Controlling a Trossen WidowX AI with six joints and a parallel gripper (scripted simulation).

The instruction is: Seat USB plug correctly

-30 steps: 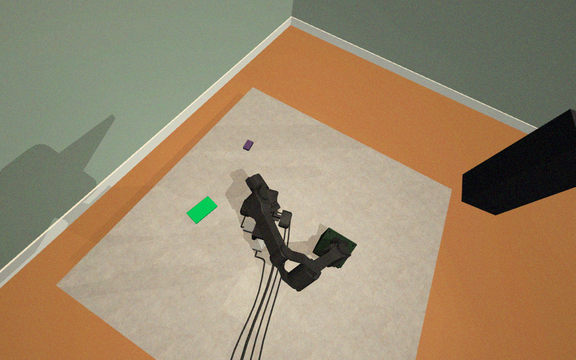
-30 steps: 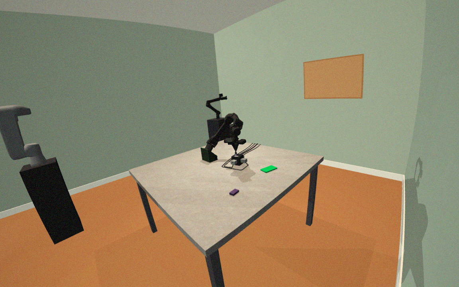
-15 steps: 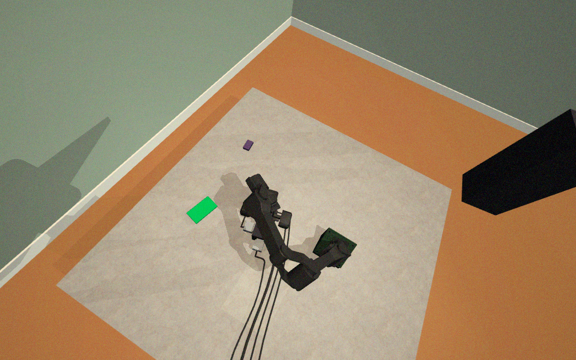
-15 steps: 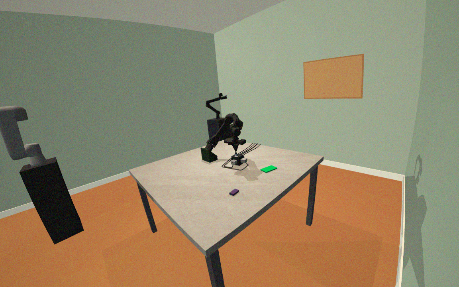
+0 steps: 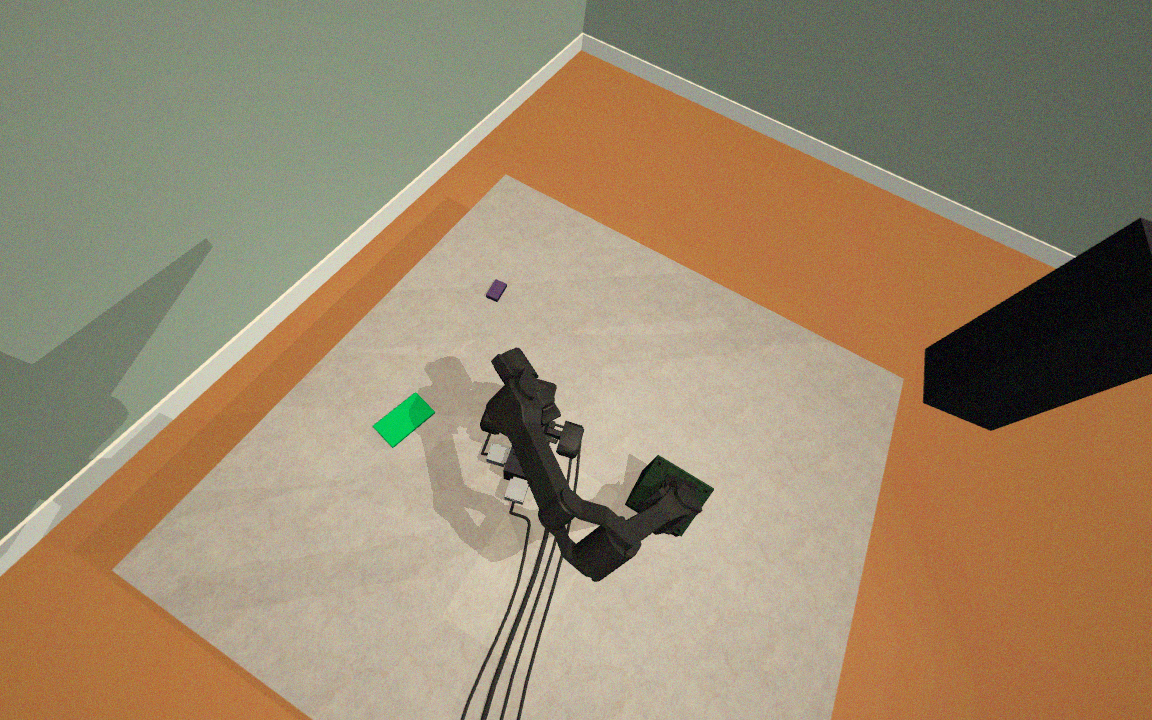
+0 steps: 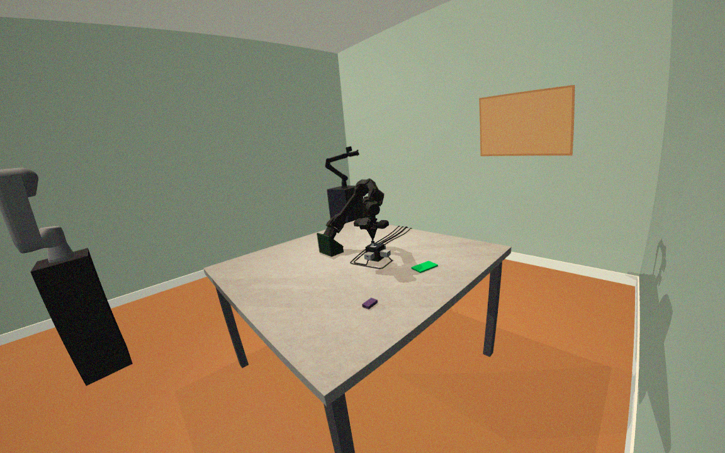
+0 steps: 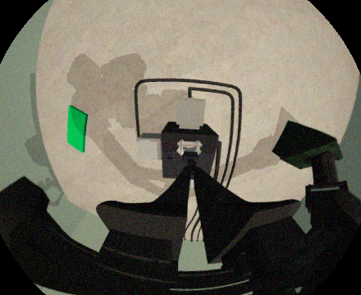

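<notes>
Right now the thin USB plug is 20 mm below my gripper tip. The rest, counted from my gripper tip: small purple block: 270 mm ahead, 380 mm to the right, 120 mm below; then green flat card: 290 mm ahead, 30 mm to the left, 120 mm below.
</notes>
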